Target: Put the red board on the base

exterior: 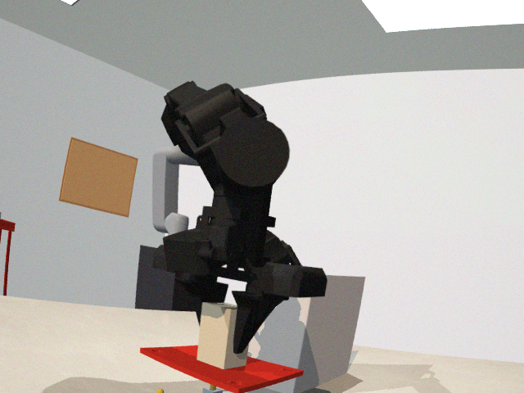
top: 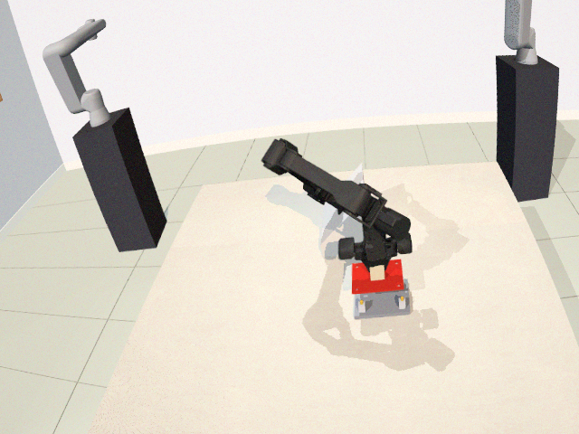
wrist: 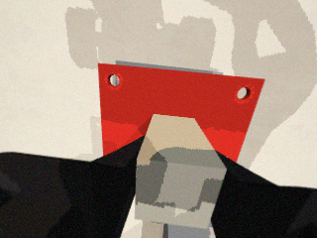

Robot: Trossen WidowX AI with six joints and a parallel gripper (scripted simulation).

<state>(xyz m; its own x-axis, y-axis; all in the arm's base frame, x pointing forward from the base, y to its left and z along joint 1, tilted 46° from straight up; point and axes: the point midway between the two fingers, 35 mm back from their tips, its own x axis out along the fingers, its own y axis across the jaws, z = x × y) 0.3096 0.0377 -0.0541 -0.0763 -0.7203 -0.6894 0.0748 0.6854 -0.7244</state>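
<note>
My gripper tip is now 11 cm above the grey base and 1 cm to the right of it. Also, from my gripper tip: red board (right at my gripper tip).
</note>
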